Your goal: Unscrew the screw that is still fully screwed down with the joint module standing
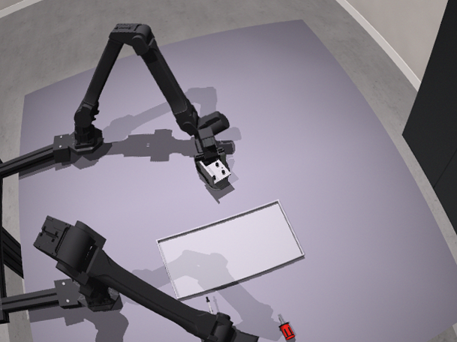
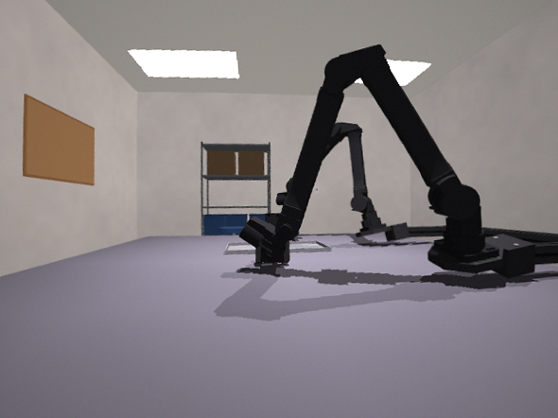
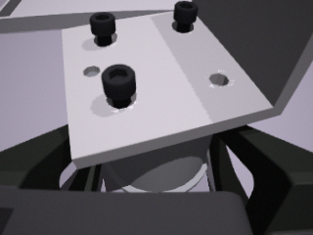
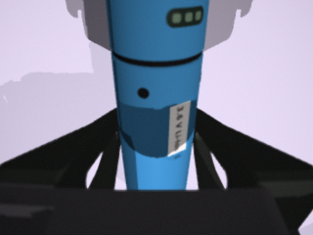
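Right now the joint module body is 10 mm above my left hand. Round my left hand: white tray: 260 mm to the right, 20 mm below, 20 mm behind; then white bracket: 50 mm above; then red hand screwdriver: 570 mm to the right, 80 mm ahead, 10 mm below.
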